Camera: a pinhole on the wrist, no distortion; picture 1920 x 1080 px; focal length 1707.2 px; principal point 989.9 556.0 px. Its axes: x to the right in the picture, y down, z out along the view. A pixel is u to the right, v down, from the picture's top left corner.
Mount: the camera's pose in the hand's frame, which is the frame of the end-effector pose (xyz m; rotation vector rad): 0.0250 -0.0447 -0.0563 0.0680 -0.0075 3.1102
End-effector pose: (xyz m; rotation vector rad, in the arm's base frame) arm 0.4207 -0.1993 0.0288 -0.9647 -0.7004 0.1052
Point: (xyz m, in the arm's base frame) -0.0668 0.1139 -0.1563
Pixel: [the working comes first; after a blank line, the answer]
In the camera's frame: 0.4067 -0.2564 0.4817

outside the picture
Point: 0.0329 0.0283 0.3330
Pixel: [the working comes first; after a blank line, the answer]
In the camera's frame: 0.1078 0.1455 0.5574

1320 1002
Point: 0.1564 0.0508 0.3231
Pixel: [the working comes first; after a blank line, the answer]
In the camera's frame: 0.0071 0.0950 0.5012

1014 880
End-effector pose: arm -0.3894 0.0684 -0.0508 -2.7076 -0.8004 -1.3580
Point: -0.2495 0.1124 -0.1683
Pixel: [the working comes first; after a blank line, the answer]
In the camera's frame: 0.0369 -0.0438 0.2427

1250 248
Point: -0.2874 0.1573 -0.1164
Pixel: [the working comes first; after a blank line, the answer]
In the camera's frame: -0.0065 0.0000 0.1943

933 556
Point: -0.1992 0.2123 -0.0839
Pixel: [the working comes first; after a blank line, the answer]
In the camera's frame: -0.0959 -0.0015 0.2564

351 546
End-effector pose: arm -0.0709 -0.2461 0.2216 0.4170 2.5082 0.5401
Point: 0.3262 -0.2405 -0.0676
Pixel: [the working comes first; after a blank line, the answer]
In the camera's frame: 0.2393 0.0151 0.4948

1816 608
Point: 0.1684 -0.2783 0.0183
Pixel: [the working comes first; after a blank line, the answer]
In the camera's frame: 0.1562 0.0357 0.3324

1792 740
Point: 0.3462 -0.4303 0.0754
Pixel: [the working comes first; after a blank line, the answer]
In the camera's frame: 0.3828 0.1172 0.3341

outside the picture
